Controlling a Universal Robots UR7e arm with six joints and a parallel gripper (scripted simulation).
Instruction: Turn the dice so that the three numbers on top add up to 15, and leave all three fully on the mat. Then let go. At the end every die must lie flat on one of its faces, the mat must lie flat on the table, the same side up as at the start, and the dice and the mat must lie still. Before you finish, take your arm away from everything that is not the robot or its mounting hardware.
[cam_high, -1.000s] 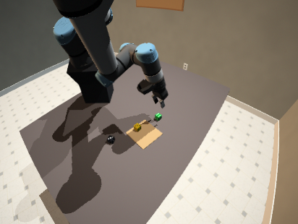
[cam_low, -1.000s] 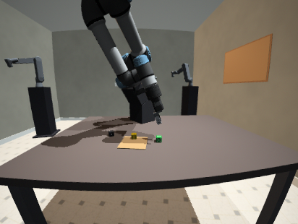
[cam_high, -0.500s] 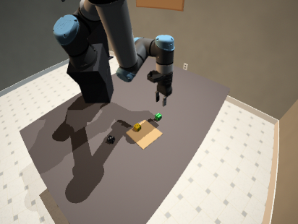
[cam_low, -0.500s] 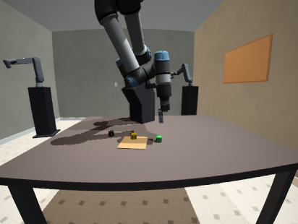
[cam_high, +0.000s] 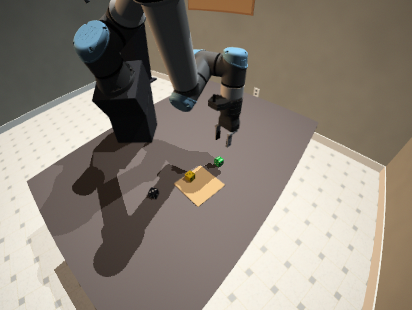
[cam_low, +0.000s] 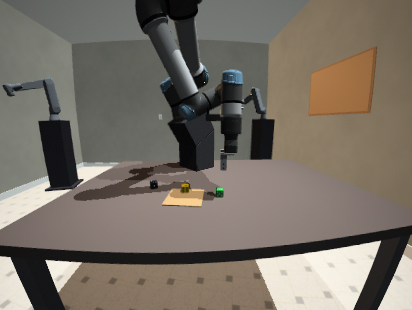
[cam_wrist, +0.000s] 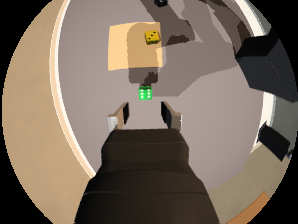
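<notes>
Now: hand 12 cm above the green die, 1 cm to the left of it and 1 cm past it. From my hand the other things lie so: black die: 26 cm to the right, 17 cm behind, 12 cm below; yellow die: 13 cm to the right, 12 cm below, 8 cm behind; tan mat: 14 cm to the right, 13 cm below, 3 cm behind.
</notes>
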